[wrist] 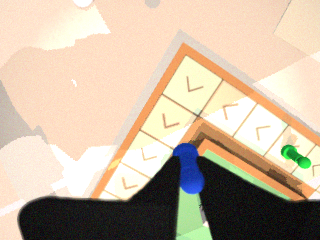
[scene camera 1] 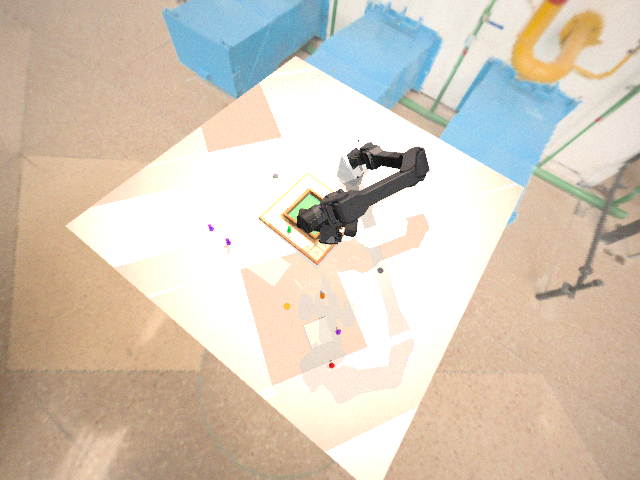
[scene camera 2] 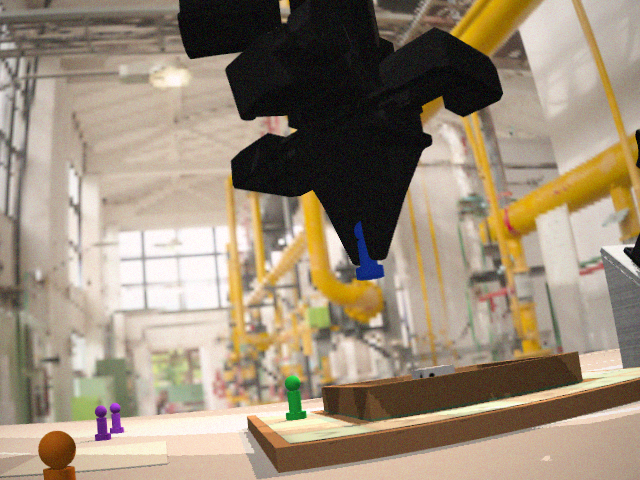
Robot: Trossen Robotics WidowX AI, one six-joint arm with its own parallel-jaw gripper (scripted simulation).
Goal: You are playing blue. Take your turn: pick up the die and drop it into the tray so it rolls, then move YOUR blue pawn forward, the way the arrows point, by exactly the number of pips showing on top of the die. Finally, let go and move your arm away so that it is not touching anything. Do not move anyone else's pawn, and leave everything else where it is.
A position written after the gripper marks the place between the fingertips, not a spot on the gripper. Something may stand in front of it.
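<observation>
In scene camera 2 you've got the gripper [scene camera 2: 369,262] holding a blue pawn [scene camera 2: 369,269]. The wrist view has the gripper [wrist: 186,163] as well, along with the pawn [wrist: 191,181]. Scene camera 1 does not show the blue pawn, hidden by the gripper.
</observation>
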